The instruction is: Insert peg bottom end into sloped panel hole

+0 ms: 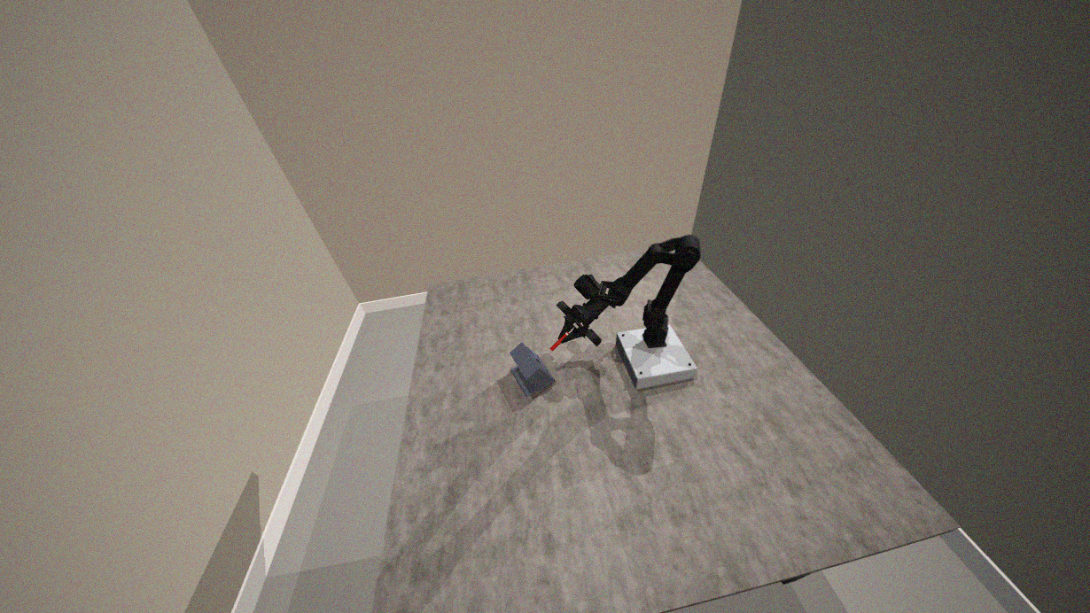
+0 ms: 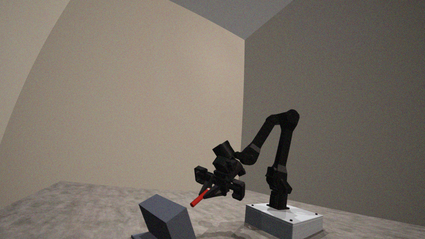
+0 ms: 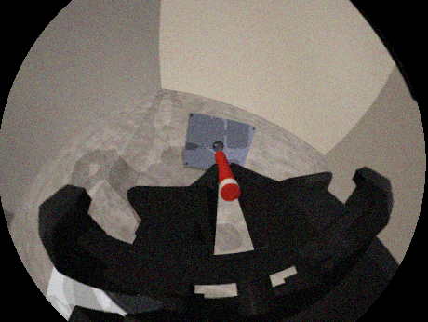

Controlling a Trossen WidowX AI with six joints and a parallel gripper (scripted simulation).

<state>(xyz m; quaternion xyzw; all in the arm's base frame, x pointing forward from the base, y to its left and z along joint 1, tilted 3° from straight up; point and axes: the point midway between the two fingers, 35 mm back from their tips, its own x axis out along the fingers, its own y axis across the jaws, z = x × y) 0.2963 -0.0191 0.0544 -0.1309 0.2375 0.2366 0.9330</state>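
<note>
My gripper tip is now 100 mm short of the blue-grey sloped panel, 60 mm above it and 40 mm to the right of it. From my gripper tip the other things lie so: red peg 10 mm to the right, 10 mm behind, 10 mm above.
</note>
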